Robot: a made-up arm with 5 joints.
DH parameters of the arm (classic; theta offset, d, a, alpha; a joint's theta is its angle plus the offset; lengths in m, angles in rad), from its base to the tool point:
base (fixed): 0 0.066 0 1.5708
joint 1: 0 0.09 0.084 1.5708
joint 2: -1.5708 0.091 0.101 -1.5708
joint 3: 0 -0.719 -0.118 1.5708
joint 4: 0 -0.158 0.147 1.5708
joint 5: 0 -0.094 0.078 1.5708
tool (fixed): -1.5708 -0.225 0 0
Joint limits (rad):
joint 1: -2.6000..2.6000
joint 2: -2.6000..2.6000
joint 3: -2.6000..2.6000
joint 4: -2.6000..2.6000
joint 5: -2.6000..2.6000
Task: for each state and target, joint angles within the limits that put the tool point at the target. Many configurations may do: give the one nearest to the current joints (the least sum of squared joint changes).
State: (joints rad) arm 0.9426 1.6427 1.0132 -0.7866 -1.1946
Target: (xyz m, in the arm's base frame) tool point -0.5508 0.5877 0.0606
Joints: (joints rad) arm 0.3898 0.8457 1.1344 -0.7320 -1.4700
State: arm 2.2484 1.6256 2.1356 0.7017 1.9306
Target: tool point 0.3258 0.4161 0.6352
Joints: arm 1.6661 2.1276 2.2158 0.4035 1.9165
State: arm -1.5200 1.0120 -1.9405 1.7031 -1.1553
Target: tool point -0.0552 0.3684 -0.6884
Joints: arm -1.7352 1.7185 -2.3754 2.4489 -1.5305
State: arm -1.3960 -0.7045 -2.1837 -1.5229 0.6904
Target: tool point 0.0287 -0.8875 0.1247
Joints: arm -2.2362 -1.4895 -2.3076 -1.8429 0.6852
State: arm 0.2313 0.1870 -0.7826 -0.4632 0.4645
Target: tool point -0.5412 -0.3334 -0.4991
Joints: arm 0.5481 -0.4161 -0.8328 -0.9898 -0.0622
